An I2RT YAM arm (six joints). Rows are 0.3 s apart.
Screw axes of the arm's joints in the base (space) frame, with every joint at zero. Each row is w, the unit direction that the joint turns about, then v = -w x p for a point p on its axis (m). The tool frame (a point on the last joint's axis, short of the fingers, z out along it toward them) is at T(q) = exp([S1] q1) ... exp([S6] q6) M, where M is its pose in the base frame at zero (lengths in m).
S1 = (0, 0, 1, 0.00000, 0.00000, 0.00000)
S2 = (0, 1, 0, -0.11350, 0.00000, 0.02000)
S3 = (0, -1, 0, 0.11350, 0.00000, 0.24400)
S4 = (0, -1, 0, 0.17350, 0.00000, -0.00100)
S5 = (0, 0, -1, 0.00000, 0.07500, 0.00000)
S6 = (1, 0, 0, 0.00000, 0.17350, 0.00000)
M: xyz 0.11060 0.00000 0.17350 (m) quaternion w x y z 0.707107 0 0.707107 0
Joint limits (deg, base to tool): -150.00..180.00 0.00..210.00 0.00..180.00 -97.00..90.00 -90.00..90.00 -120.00..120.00
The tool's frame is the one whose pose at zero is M.
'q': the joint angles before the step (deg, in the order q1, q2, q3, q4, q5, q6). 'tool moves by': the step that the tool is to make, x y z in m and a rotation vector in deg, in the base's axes. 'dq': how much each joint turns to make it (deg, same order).
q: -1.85 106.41 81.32 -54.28 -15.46 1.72
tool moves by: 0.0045 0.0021 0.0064 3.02 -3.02 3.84
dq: 0.00 0.01 1.16 0.79 -3.83 -3.29
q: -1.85 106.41 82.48 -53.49 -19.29 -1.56
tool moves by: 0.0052 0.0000 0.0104 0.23 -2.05 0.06
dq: 0.00 -0.01 2.16 -0.12 -0.30 0.01
